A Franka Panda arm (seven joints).
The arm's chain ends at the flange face. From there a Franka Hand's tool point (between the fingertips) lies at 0.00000 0.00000 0.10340 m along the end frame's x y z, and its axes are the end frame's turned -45 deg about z.
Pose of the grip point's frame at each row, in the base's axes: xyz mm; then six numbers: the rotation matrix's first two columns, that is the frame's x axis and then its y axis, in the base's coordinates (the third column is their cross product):
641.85 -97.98 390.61 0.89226 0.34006 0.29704 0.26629 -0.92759 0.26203
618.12 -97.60 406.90 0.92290 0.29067 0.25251 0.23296 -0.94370 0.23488
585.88 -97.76 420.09 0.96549 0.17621 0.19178 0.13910 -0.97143 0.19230
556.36 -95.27 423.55 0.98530 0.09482 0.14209 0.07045 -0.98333 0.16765
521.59 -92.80 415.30 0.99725 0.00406 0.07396 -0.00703 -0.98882 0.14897
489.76 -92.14 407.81 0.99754 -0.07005 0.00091 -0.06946 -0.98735 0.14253
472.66 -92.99 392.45 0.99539 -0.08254 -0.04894 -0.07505 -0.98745 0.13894
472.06 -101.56 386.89 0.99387 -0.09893 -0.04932 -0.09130 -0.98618 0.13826
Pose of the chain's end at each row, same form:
604.15 -81.98 485.55 0.81922 -0.41545 0.39532 -0.44263 -0.89636 -0.02476
586.42 -81.27 503.96 0.81732 -0.46176 0.34464 -0.48786 -0.87283 -0.01247
563.11 -81.32 519.60 0.78106 -0.56231 0.27159 -0.58435 -0.81150 0.00037
540.27 -79.22 524.42 0.74653 -0.62827 0.21902 -0.64690 -0.76237 0.01807
513.97 -77.39 517.26 0.70019 -0.69633 0.15764 -0.71013 -0.70207 0.05304
490.70 -77.43 510.15 0.65625 -0.74769 0.10143 -0.75448 -0.64863 0.10014
478.84 -79.07 494.72 0.65078 -0.75660 0.06364 -0.75692 -0.63987 0.13285
478.50 -87.82 489.17 0.63821 -0.76729 0.06289 -0.76733 -0.62738 0.13264

